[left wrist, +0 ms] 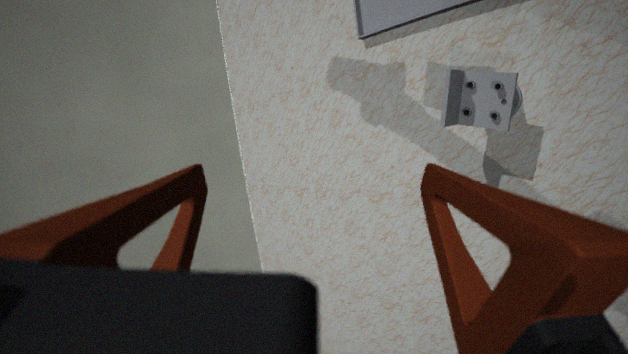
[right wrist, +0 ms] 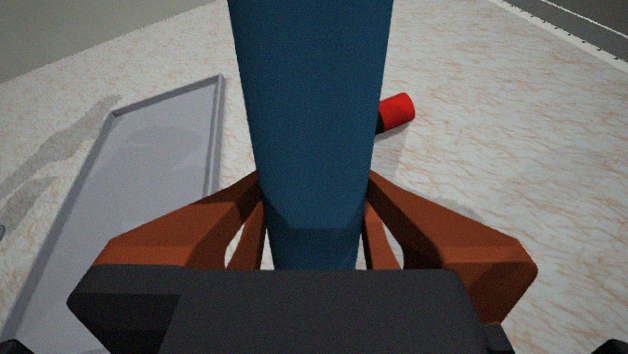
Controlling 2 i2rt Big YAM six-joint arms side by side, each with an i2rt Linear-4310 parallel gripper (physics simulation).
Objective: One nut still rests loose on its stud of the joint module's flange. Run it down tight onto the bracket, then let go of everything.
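Places are measured from the left arm's base along level axes (x left, y ahead, z down), in centimetres.
Where they show: left gripper, between the fingertips: [left wrist: 313, 176]; right gripper, between the fingertips: [right wrist: 313, 178].
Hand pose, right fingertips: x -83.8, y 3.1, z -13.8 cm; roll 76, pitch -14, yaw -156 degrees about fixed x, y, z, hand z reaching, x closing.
Each offset is from my right fingertips to the top centre of the thing. "pt": to the spot under its first point.
The grey L-shaped bracket [left wrist: 484, 100] is in the left wrist view, upper right, with a small part of the round joint module {dy +29.1, dx +42.7, dz +6.3 cm} [left wrist: 520, 98] showing behind its right edge. Several dark stud ends with nuts show on the bracket's face; which nut is loose cannot be told. My left gripper [left wrist: 313, 176] is wide open and empty, with the bracket beyond its right fingertip. My right gripper [right wrist: 313, 178] is shut on a thick blue handle {pt dy -3.0, dx -0.1, dz -5.9 cm} [right wrist: 310, 100], which runs up out of the right wrist view. The handle's working end does not show.
A shallow grey tray {dy +24.6, dx +17.9, dz +12.2 cm} [left wrist: 410, 12] [right wrist: 140, 190] lies on the table, left of the blue handle in the right wrist view. A red and black cylindrical thing {dy +14.4, dx -10.5, dz +10.3 cm} [right wrist: 397, 111] lies to the handle's right, partly hidden by it. The table's edge [left wrist: 235, 115] runs down the left wrist view.
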